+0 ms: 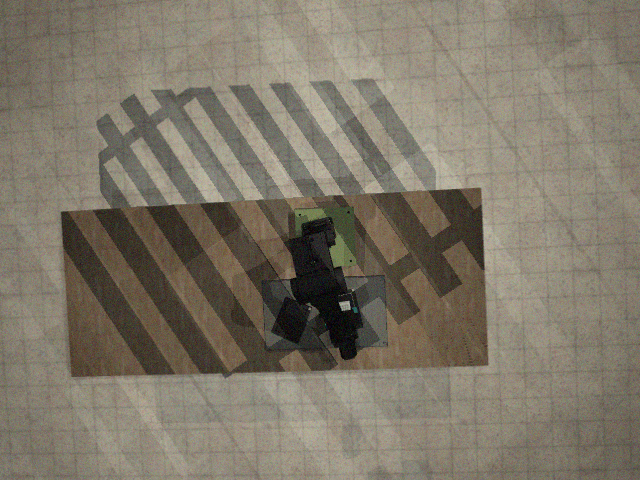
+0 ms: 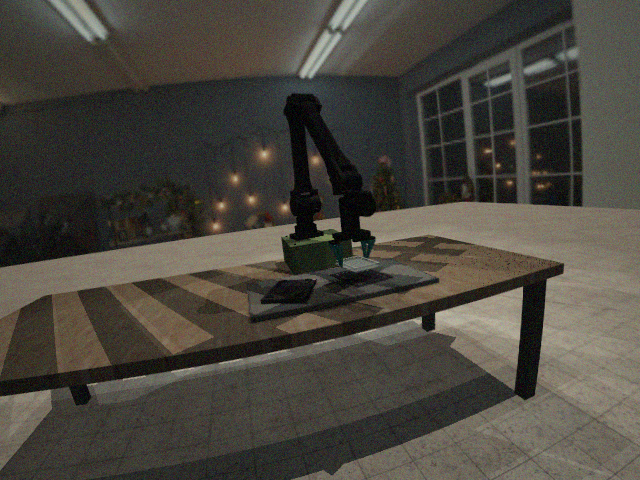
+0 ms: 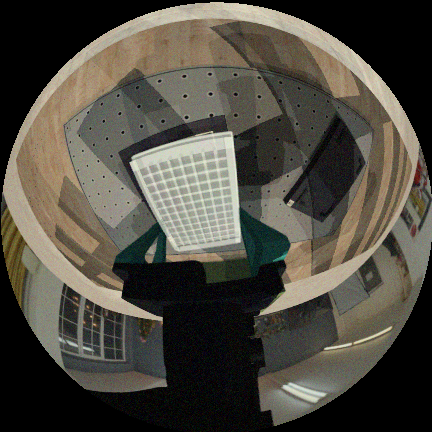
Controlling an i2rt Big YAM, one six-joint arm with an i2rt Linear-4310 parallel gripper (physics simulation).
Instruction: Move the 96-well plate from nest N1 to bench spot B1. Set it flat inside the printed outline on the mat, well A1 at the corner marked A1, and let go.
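Frame: origin at the arm's base, x ahead, y left, z up, level; centimetres.
Seen in the pictures: gripper, fingertip midpoint: (image 2: 353,264) (image 3: 199,216); arm's base, link origin: (image 2: 306,236).
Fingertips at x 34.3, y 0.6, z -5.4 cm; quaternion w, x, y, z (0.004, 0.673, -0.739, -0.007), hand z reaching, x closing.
Offsets run from my fingertips to a thing's middle. "spot": to the spot under its first point. Level surfaces: height alone.
The white 96-well plate {dx +2.2, dy -0.1, dz +0.6 cm} (image 3: 193,193) (image 1: 344,305) (image 2: 360,264) is held between my teal fingers. My gripper (image 3: 199,216) (image 1: 348,307) (image 2: 352,251) is shut on its short end and holds it roughly level, a little above the grey perforated mat {dz -4.1 cm} (image 3: 100,177) (image 1: 376,290) (image 2: 413,281). A dark rectangle, spot B1 {spot: dx +8.3, dy +2.1, dz -3.9 cm} (image 3: 160,141) (image 2: 356,276), lies on the mat right under and behind the plate. The black nest N1 {dx -0.5, dy -21.2, dz -3.2 cm} (image 3: 330,177) (image 1: 290,320) (image 2: 289,290) stands empty and turned askew on the mat's left part. I cannot read the A1 mark.
The arm stands on a green base (image 1: 342,249) (image 2: 309,253) behind the mat. The mat lies on a long wooden table {dz -5.4 cm} (image 1: 129,310) (image 2: 154,320) with striped shadows, and its front edge is close to the mat.
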